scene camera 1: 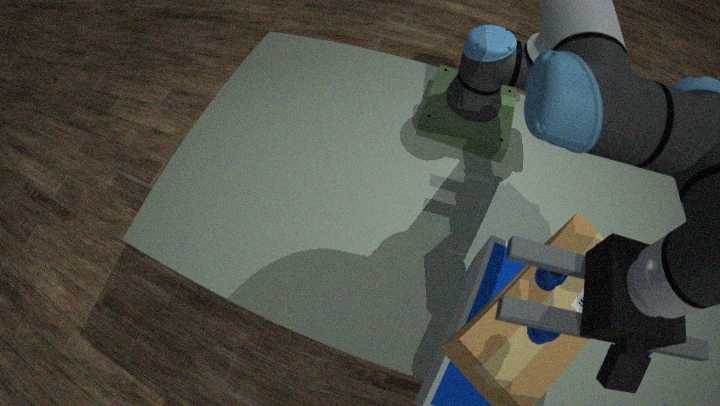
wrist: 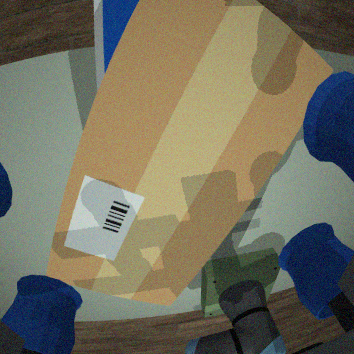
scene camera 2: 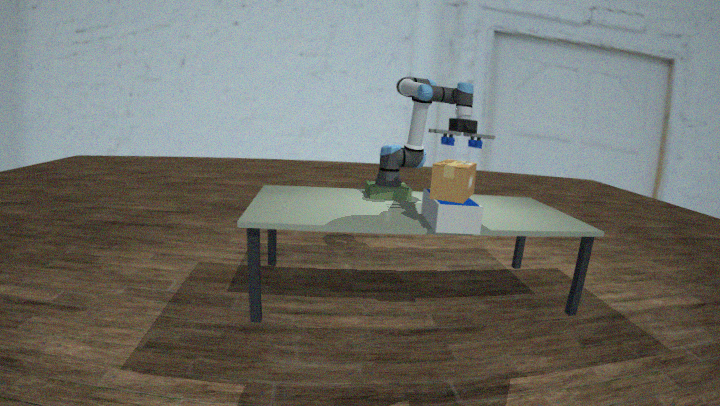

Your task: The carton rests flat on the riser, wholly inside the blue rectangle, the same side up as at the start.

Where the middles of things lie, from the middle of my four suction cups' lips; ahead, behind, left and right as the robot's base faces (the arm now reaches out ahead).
Labels:
My suction cup is 17 cm above the brown carton [scene camera 1: 493, 355] and 3 cm past it. The rest, counted from my suction cup: riser [scene camera 1: 490, 272] 31 cm below, 3 cm to the right.

